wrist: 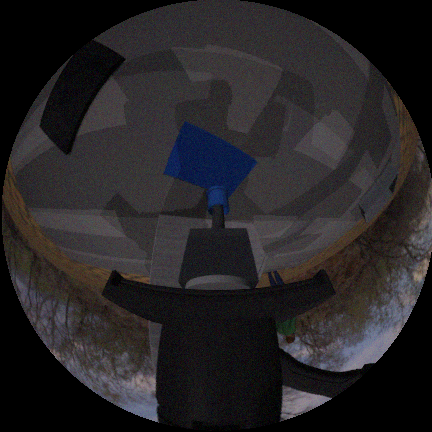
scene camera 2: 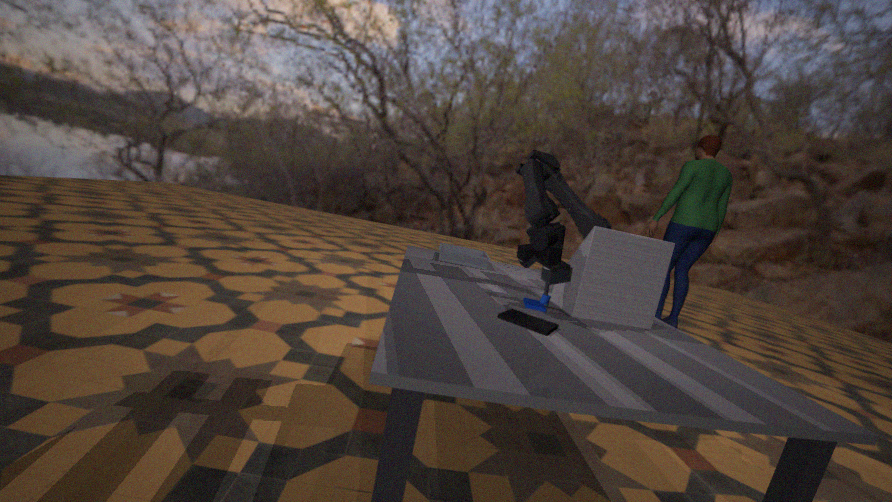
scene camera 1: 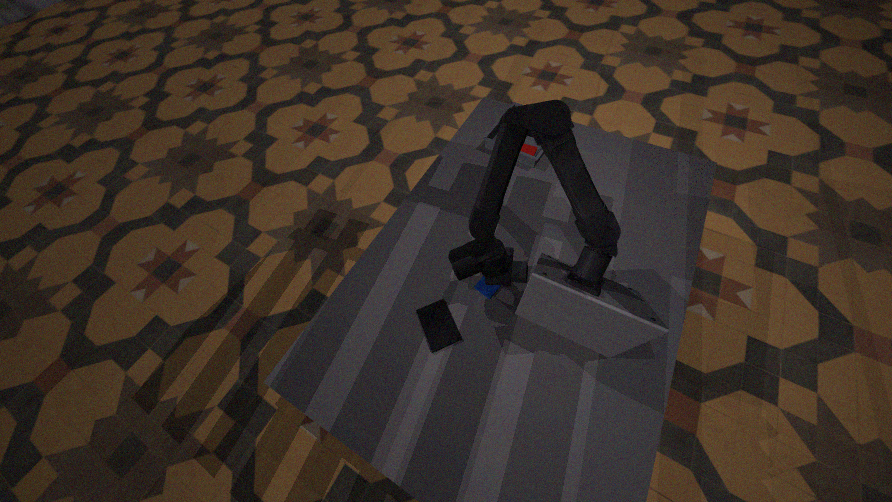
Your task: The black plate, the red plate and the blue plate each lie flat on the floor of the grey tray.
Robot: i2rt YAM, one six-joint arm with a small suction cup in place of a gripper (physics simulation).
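Where they show: end effector, tool point: (wrist: 217, 194) (scene camera 2: 544, 304); arm's base, origin of the base link: (scene camera 2: 607, 259) (scene camera 1: 584, 280).
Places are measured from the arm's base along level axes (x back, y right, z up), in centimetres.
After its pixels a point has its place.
Observation:
The blue plate (scene camera 1: 485, 287) @(y -7.2, x -21.4, z -16.6 cm) (scene camera 2: 534, 304) @(y -6.8, x -21.4, z -16.6 cm) (wrist: 205, 157) @(y -5.6, x -21.6, z -16.6 cm) lies flat on the striped table, just left of the grey box. My suction cup (scene camera 2: 543, 298) (wrist: 217, 196) is pressed down on the plate's near edge. The black plate (scene camera 1: 438, 324) @(y -23.7, x -27.2, z -16.6 cm) (scene camera 2: 528, 321) @(y -25.5, x -27.8, z -16.6 cm) (wrist: 74, 95) lies flat on the table a little in front of the blue one. The red plate (scene camera 1: 529, 148) @(y 50.9, x -34.8, z -16.2 cm) shows as a small patch behind my arm, at the far end where the low grey tray (scene camera 2: 462, 254) @(y 43.5, x -41.0, z -13.0 cm) (scene camera 1: 485, 138) @(y 44.0, x -50.2, z -12.6 cm) stands. My arm hides most of the tray in scene camera 1.
A large grey box (scene camera 1: 585, 318) @(y -8.4, x 3.6, z -0.3 cm) (scene camera 2: 617, 277) @(y -8.7, x 0.0, z -3.8 cm) stands at my arm's base, right of the blue plate. The striped grey table (scene camera 1: 499, 405) @(y -32.5, x -3.3, z -17.5 cm) (scene camera 2: 486, 368) @(y -53.7, x -41.4, z -17.5 cm) stands on a patterned tile floor. A person in a green top (scene camera 2: 695, 199) stands behind the box.

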